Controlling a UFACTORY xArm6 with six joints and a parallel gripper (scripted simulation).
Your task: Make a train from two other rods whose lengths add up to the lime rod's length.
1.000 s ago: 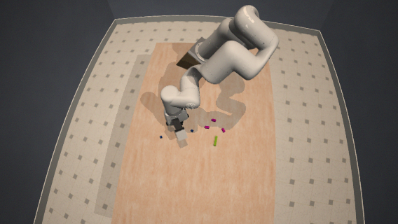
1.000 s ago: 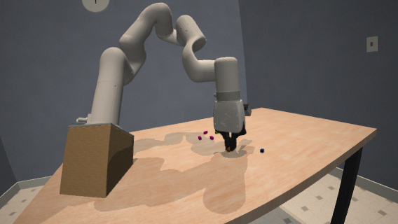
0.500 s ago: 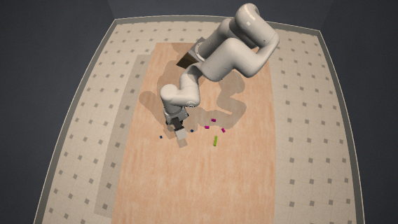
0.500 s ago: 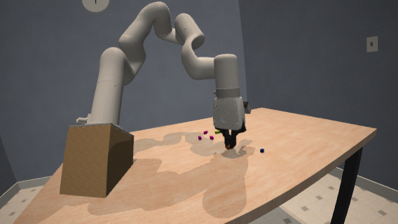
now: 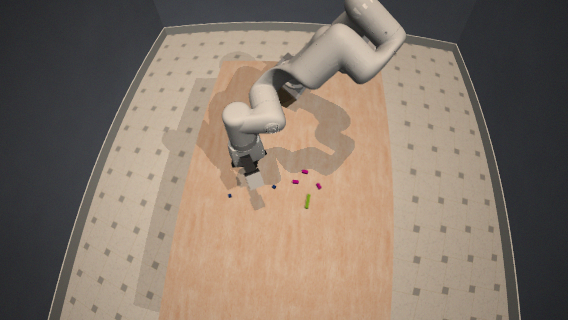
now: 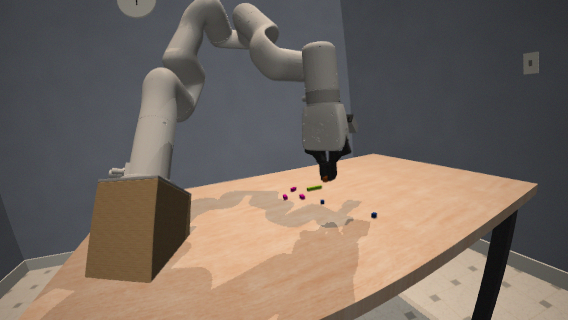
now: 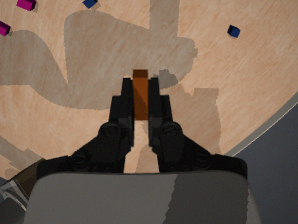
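My gripper is now 190 mm to the right of the lime rod, 100 mm above it and 60 mm short of it. The rest, counted from my hand: orange rod: 20 mm below.
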